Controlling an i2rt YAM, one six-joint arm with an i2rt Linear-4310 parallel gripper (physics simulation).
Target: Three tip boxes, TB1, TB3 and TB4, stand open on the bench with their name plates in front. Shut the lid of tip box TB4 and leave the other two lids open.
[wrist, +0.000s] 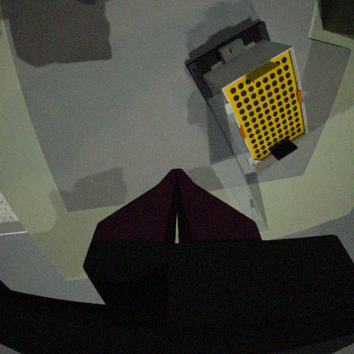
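A tip box [265,107], TB4, stands tilted in the picture, right of the centre in the wrist view. Its yellow rack with rows of dark holes is uncovered, and a black tab sits at its lower edge. Its name plate does not show. The clear lid [237,185] is open and hangs off the box's left side, reaching down towards the lower right; its outline is faint. My gripper [176,177] is shut and empty, its dark red fingertips together to the left of the lid and apart from it in the picture. TB1 and TB3 do not show.
A dark green object [340,17] with a pale edge stands at the top right corner, beyond the box. Dark shadows fall on the grey bench [140,100] at the upper left and near the fingertips. A speckled surface [6,210] shows at the left edge.
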